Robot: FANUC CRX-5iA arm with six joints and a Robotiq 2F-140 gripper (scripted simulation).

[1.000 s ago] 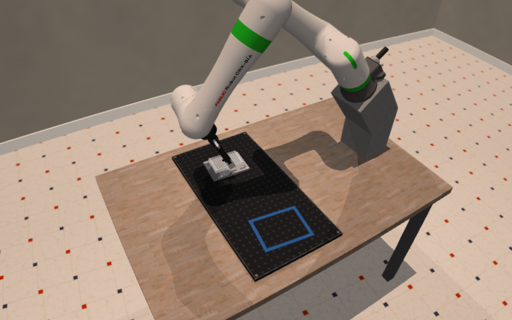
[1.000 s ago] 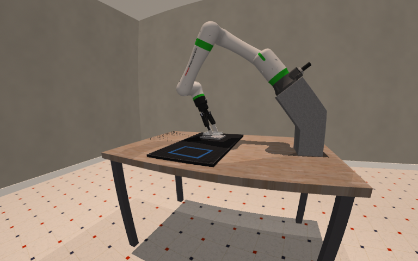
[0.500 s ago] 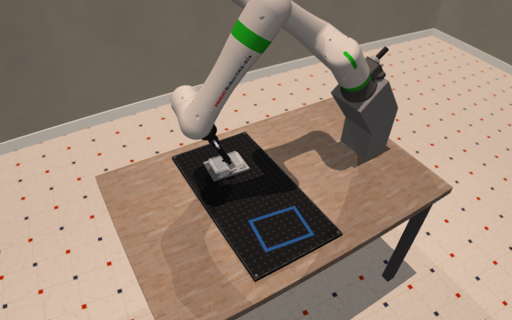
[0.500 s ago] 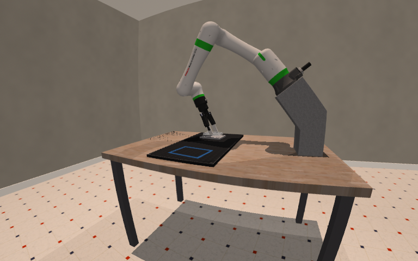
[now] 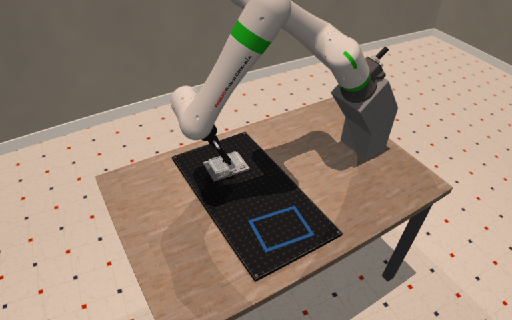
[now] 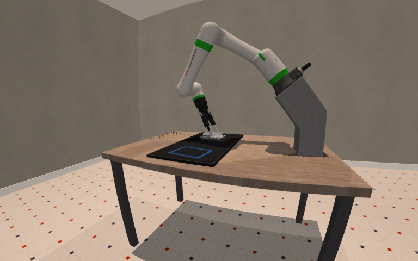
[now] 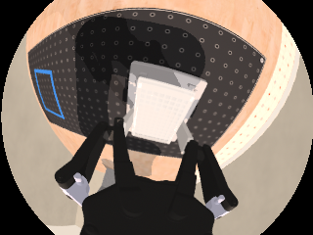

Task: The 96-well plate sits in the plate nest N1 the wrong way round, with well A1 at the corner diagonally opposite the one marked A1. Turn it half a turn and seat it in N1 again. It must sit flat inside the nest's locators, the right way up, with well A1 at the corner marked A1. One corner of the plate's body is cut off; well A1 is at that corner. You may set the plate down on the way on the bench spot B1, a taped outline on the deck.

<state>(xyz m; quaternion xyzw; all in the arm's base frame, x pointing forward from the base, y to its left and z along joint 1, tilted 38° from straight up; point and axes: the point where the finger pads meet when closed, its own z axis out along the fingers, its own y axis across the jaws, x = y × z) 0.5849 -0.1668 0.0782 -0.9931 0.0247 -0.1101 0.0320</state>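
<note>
The white 96-well plate is 30 mm below my hand. The rest, counted from my hand: grey plate nest N1: 50 mm below.
</note>
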